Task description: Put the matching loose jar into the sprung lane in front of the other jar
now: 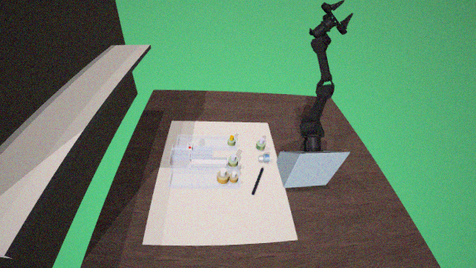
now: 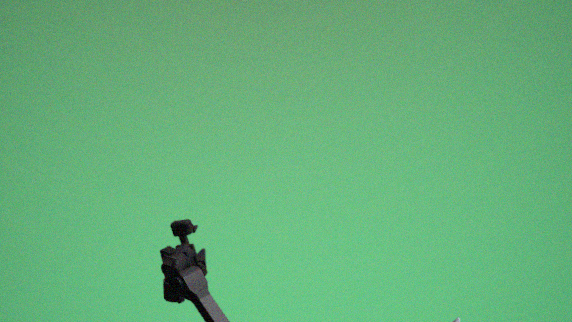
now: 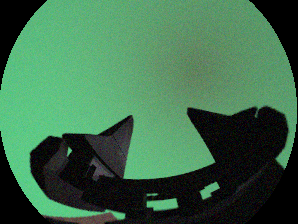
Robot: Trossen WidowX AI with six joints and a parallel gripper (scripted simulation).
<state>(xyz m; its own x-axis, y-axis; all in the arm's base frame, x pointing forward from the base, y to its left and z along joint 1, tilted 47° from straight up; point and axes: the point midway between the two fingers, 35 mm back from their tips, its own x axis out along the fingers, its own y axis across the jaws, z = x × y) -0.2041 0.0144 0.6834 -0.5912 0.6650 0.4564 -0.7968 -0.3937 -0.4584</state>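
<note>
The black stick is 62 cm below my gripper tip, 55 cm to the left of it and 45 cm ahead of it. Also, from my gripper tip: lane rack: 70 cm ahead, 61 cm below, 43 cm to the left; then red mark: 74 cm ahead, 56 cm below, 42 cm to the left.
</note>
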